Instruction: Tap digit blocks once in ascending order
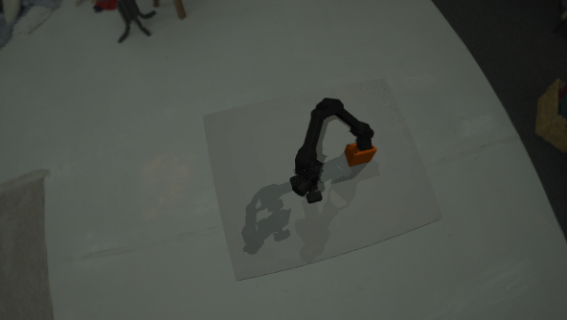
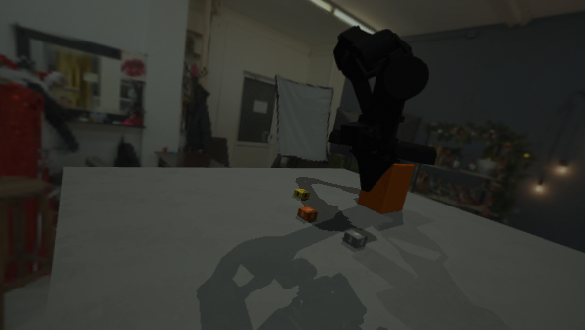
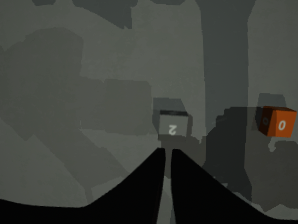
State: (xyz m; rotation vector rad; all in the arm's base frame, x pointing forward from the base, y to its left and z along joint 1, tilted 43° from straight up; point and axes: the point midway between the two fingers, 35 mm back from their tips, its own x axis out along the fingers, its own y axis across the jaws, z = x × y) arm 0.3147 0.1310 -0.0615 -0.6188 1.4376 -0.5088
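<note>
Now: gripper tip 11 cm above the grey-white block, 2 cm past it and 1 cm to the left of it. The rest, counted from my gripper tip: yellow block (26 cm to the right, 11 cm below, 8 cm behind); orange block (13 cm to the right, 11 cm below).
</note>
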